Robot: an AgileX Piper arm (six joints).
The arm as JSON. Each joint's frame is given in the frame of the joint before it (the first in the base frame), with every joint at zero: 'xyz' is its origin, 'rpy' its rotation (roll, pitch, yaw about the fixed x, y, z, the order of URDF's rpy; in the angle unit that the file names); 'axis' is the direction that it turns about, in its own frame. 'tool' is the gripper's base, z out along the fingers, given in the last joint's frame.
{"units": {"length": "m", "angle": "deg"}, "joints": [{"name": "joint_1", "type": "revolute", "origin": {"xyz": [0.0, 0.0, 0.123], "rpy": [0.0, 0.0, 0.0]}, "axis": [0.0, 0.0, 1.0]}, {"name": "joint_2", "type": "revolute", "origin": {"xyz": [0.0, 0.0, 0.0], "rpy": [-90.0, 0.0, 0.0]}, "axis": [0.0, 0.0, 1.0]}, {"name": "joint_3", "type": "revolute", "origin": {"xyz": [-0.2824, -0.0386, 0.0], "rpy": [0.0, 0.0, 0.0]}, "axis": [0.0, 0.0, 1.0]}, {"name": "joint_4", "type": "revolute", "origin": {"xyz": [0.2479, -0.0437, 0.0], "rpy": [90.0, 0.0, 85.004]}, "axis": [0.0, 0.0, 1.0]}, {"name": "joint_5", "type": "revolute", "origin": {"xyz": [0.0, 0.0, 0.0], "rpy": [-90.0, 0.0, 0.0]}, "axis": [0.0, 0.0, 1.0]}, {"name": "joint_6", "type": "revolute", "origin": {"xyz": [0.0, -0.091, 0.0], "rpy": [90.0, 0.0, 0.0]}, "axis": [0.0, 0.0, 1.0]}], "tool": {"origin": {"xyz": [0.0, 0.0, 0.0], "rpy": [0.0, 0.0, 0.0]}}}
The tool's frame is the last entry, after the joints.
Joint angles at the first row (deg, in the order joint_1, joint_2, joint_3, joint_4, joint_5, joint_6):
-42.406 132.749 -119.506 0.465 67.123 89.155
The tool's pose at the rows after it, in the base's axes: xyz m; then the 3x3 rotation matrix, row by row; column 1 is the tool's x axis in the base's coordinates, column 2 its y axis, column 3 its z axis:
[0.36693 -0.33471 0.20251], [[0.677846 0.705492 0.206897], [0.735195 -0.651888 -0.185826], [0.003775 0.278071 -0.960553]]
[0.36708 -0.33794 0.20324], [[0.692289 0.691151 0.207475], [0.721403 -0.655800 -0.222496], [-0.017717 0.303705 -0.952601]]
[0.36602 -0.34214 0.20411], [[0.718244 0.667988 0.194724], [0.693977 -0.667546 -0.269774], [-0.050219 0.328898 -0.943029]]
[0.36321 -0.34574 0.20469], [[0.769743 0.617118 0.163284], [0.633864 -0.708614 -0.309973], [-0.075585 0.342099 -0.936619]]
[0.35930 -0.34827 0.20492], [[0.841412 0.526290 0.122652], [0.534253 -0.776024 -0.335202], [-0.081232 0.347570 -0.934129]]
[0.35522 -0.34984 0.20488], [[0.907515 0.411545 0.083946], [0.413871 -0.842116 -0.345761], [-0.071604 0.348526 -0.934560]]
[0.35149 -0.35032 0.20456], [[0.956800 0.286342 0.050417], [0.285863 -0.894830 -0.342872], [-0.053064 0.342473 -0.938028]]
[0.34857 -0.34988 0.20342], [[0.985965 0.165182 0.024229], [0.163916 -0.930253 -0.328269], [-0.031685 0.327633 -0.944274]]
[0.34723 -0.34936 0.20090], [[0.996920 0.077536 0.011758], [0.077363 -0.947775 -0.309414], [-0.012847 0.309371 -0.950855]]
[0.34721 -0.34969 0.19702], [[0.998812 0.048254 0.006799], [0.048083 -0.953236 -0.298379], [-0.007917 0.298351 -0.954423]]
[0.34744 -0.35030 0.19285], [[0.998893 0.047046 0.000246], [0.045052 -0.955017 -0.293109], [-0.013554 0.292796 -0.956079]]
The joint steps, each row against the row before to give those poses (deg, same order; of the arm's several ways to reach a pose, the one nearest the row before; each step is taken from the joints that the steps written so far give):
0.012 -0.001 0.002 -0.323 -1.517 1.117
0.017 0.000 -0.001 -1.704 -1.502 1.478
0.017 0.002 -0.003 -2.833 -1.332 2.745
0.010 -0.001 0.001 -3.315 -0.187 5.314
-0.039 0.001 -0.001 -2.914 0.846 7.778
-0.100 -0.001 0.001 -2.038 1.328 8.370
-0.122 0.001 -0.001 -1.118 1.600 8.096
-0.124 0.071 -0.003 -0.243 1.642 7.177
-0.123 0.230 0.007 0.470 1.020 4.847
-0.083 0.431 -0.001 0.335 0.204 1.583
-0.029 0.486 0.000 -0.031 0.012 0.158

